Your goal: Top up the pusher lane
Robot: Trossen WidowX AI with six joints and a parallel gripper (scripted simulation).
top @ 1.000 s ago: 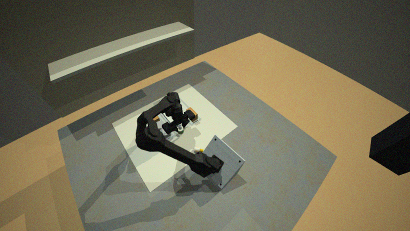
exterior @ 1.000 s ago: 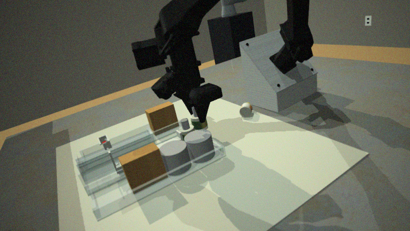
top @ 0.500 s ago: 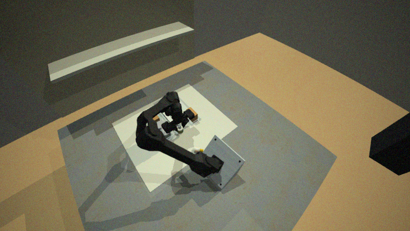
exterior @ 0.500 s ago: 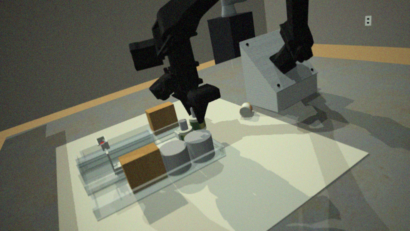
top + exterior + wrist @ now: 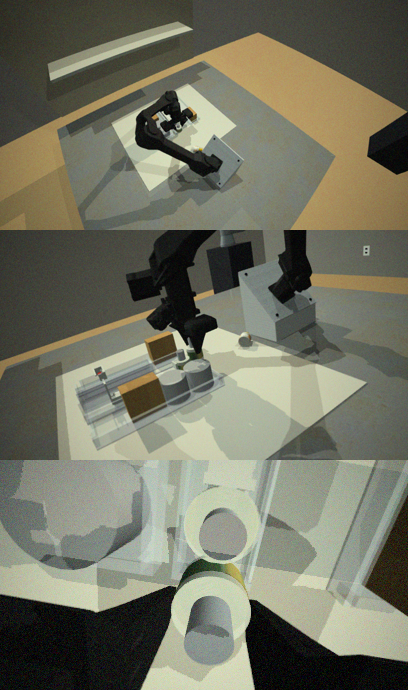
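The clear pusher lane is 160 mm ahead of my gripper tip, 50 mm to the right of it and 30 mm below it. The rest, counted from my gripper tip: red mark: 220 mm ahead, 70 mm to the right, 20 mm above.
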